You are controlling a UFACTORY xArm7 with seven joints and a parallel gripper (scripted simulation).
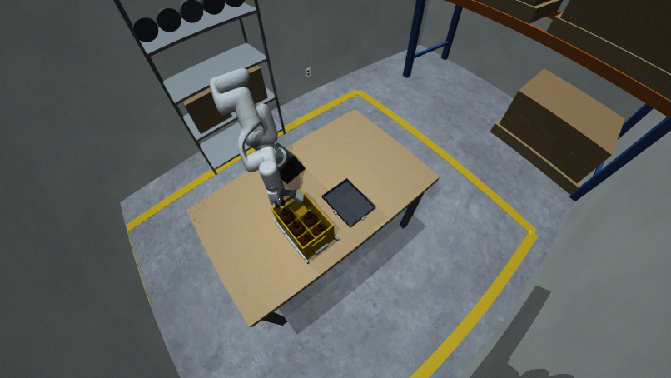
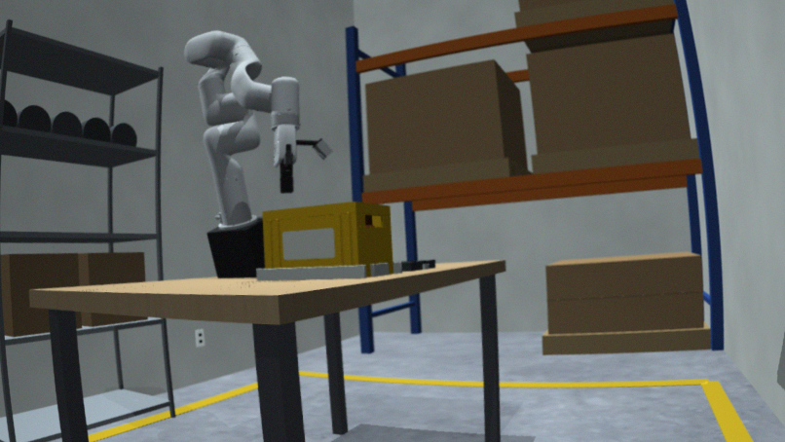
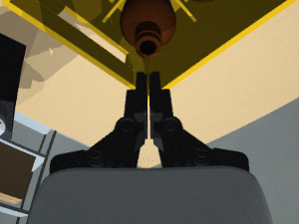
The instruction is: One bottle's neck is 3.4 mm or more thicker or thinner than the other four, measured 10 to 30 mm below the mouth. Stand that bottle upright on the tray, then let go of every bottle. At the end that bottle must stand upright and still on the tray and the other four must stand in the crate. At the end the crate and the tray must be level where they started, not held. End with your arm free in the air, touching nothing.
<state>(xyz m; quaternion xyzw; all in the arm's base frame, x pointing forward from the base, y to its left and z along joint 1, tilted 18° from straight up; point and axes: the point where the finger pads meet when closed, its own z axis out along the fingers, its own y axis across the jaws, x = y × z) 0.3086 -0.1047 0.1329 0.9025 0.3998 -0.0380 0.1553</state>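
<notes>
My gripper is now 18 cm short of the bottle, 9 cm to the right of it and 16 cm above it. From my hand the other things lie so: tray 9 cm ahead, 34 cm to the left, 23 cm below; then crate 9 cm ahead, 5 cm to the left, 16 cm below.
</notes>
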